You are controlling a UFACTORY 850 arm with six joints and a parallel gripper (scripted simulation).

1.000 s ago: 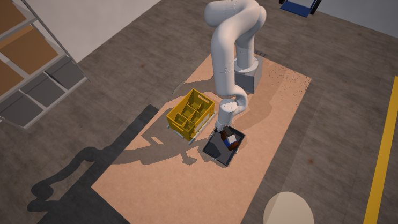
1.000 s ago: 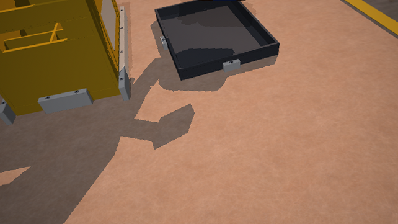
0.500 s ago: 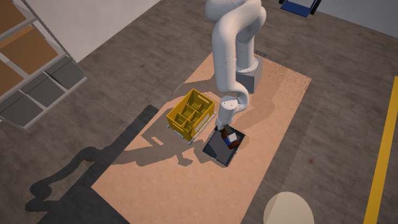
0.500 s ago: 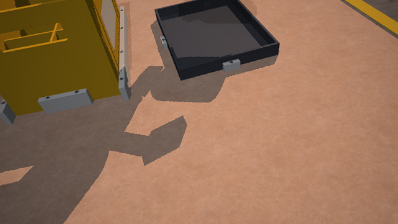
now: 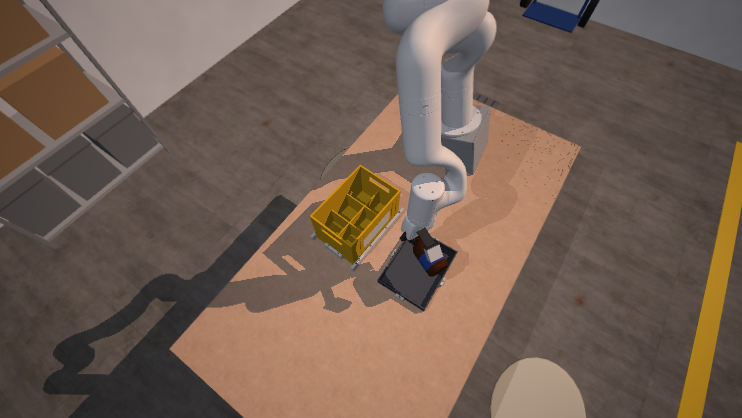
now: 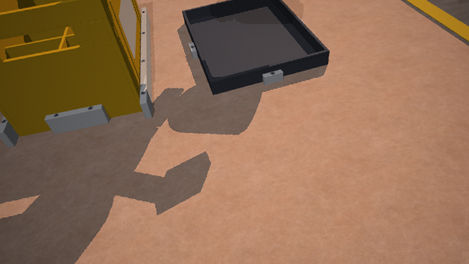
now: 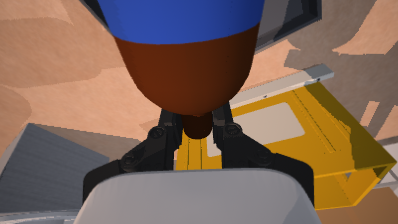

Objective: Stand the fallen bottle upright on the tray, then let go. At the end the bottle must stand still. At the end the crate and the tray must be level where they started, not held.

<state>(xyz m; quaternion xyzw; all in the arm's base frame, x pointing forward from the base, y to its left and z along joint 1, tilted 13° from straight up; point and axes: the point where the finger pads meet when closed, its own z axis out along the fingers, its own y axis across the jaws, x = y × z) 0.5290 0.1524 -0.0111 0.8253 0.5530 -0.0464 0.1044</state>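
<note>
Now: hand 5 cm to the right of the brown bottle and 2 cm short of it. From my hand the other things lie so: dark tray (15 cm below, 5 cm to the left, 3 cm ahead); then yellow crate (23 cm to the right, 8 cm below, 2 cm ahead).
</note>
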